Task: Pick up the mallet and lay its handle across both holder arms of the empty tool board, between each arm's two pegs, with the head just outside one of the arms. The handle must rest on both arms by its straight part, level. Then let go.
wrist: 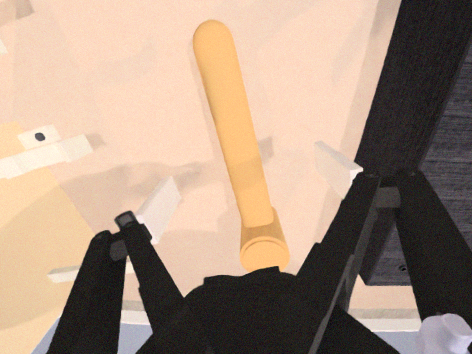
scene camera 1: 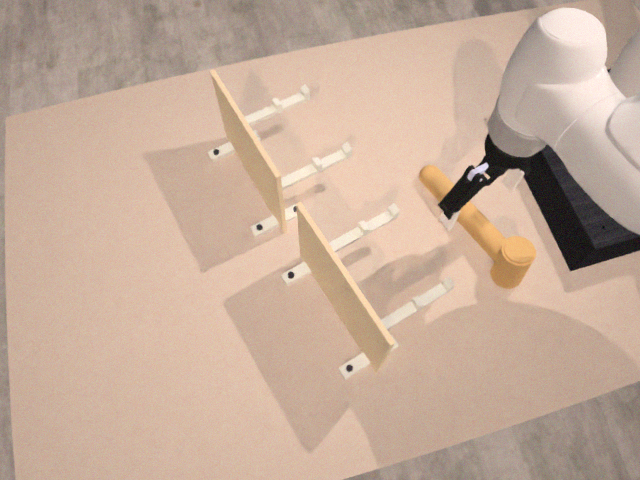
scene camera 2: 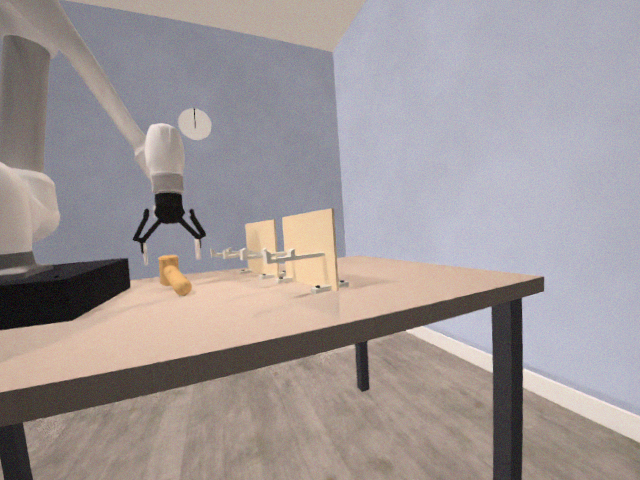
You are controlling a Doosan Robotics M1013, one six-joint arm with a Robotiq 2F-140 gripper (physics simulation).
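Observation:
The orange mallet (scene camera 1: 478,224) (scene camera 2: 175,279) (wrist: 232,120) lies on the table near the robot base, its head (scene camera 1: 511,263) (scene camera 2: 168,266) (wrist: 265,254) at the lower right in scene camera 1. My gripper (scene camera 1: 480,199) (scene camera 2: 171,253) (wrist: 242,171) is wide open and empty above the mallet, a finger to either side of the handle line. Two upright tool boards stand side by side: the upper-left one (scene camera 1: 248,155) (scene camera 2: 310,248) and the lower one (scene camera 1: 341,289) (scene camera 2: 261,248). Each has two pale pegged arms facing the robot, with no tool on them.
The black robot base (scene camera 1: 584,222) (scene camera 2: 67,289) (wrist: 415,85) is close beside the mallet. The boards' arms (scene camera 1: 364,227) (scene camera 1: 416,304) reach toward the mallet. The boards stand on pale feet on the table (scene camera 1: 103,310) (scene camera 2: 232,320).

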